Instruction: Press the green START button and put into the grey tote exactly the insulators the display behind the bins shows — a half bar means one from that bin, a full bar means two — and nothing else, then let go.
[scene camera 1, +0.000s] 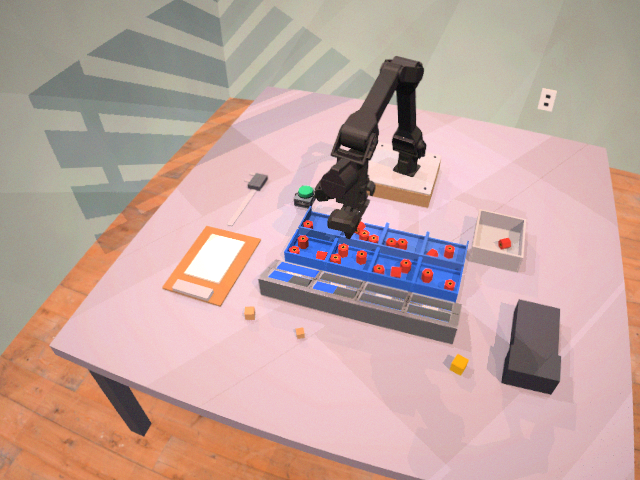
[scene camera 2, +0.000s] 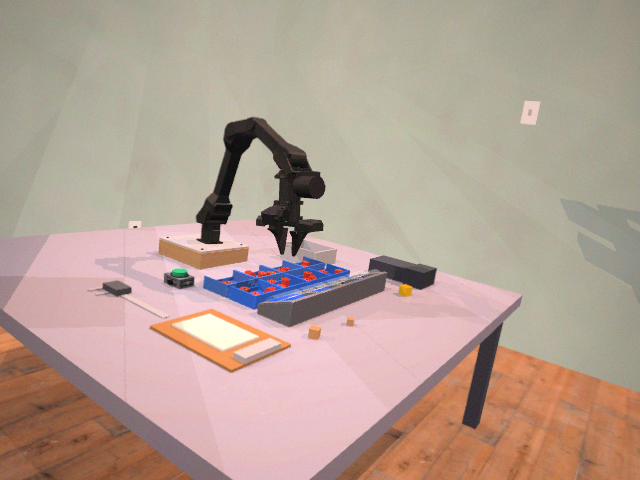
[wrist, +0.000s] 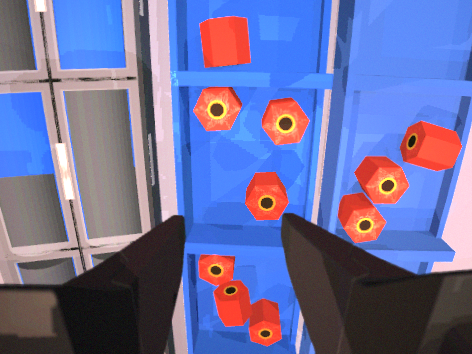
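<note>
The green START button (scene camera 1: 305, 191) (scene camera 2: 179, 272) stands left of the blue bins (scene camera 1: 434, 290) (scene camera 2: 242, 299) (wrist: 250, 79). The display (scene camera 1: 356, 312) (scene camera 2: 336, 299) (wrist: 100, 162) shows, in its leftmost column in scene camera 1, a full back bar and a half front bar; the second column shows a half front bar. Other bars look grey. One red insulator (scene camera 1: 504, 242) lies in the grey tote (scene camera 1: 496, 258) (scene camera 2: 323, 254). My gripper (scene camera 1: 349, 236) (scene camera 2: 288, 254) (wrist: 233, 225) is open and empty above the bins. Three upright insulators, one of them (wrist: 266, 200) nearest the fingertips, stand in the second front bin.
A black block (scene camera 1: 535, 341) (scene camera 2: 400, 271) stands right of the display. A yellow cube (scene camera 1: 459, 364) (scene camera 2: 405, 290) and two small orange cubes lie in front. A clipboard (scene camera 1: 173, 281) (scene camera 2: 165, 328) lies at the left, with a dark plug-like object (scene camera 1: 257, 181) (scene camera 2: 116, 287) behind it.
</note>
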